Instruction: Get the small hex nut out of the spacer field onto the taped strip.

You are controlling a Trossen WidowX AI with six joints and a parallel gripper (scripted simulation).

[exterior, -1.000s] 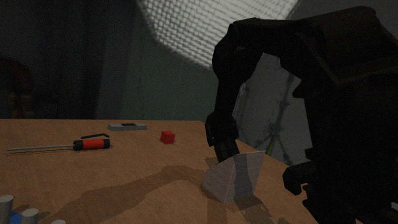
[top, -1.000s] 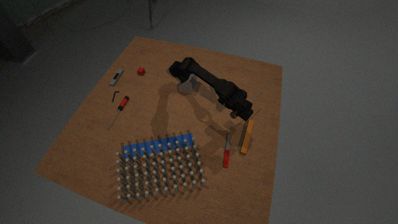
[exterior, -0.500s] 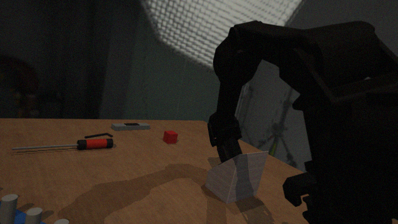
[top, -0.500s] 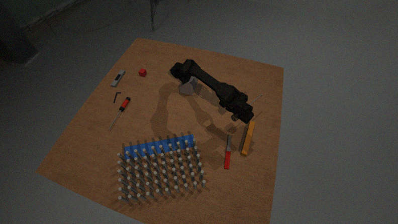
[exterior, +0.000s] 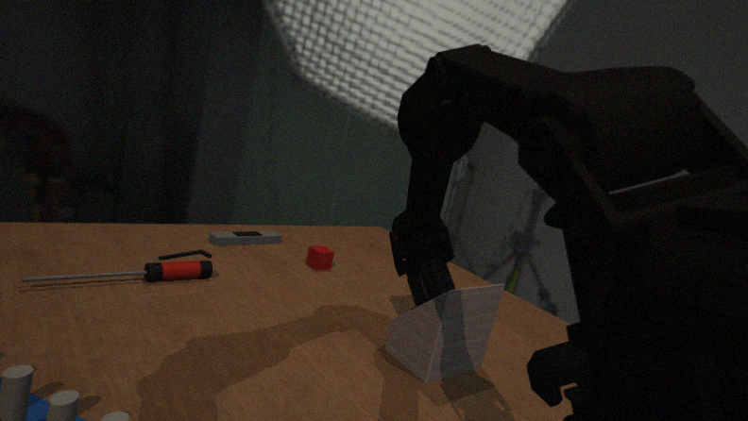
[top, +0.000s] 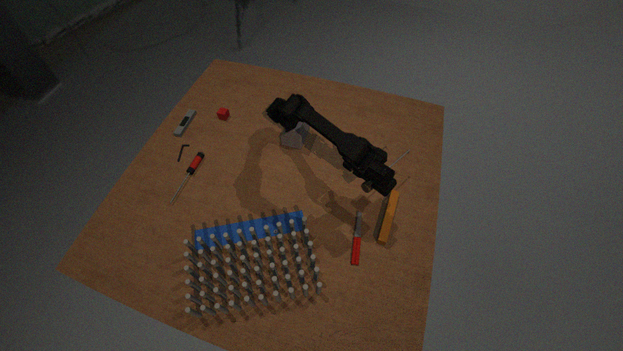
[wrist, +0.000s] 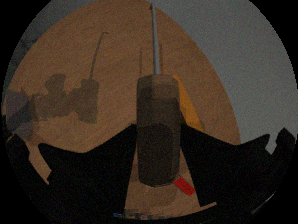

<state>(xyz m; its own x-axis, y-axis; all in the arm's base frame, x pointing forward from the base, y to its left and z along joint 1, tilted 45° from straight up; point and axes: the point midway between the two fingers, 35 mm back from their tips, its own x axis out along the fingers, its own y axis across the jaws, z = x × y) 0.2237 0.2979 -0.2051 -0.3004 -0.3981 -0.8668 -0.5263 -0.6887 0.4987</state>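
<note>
Right now the orange bar is 120 mm below my gripper tip, 90 mm to the left of it and 60 mm ahead of it. Also, from my gripper tip: blue taped strip 390 mm to the right, 250 mm ahead, 130 mm below; red-and-grey tool 160 mm ahead, 130 mm below, 10 mm to the right; red cube 730 mm to the right, 260 mm behind, 110 mm below.
</note>
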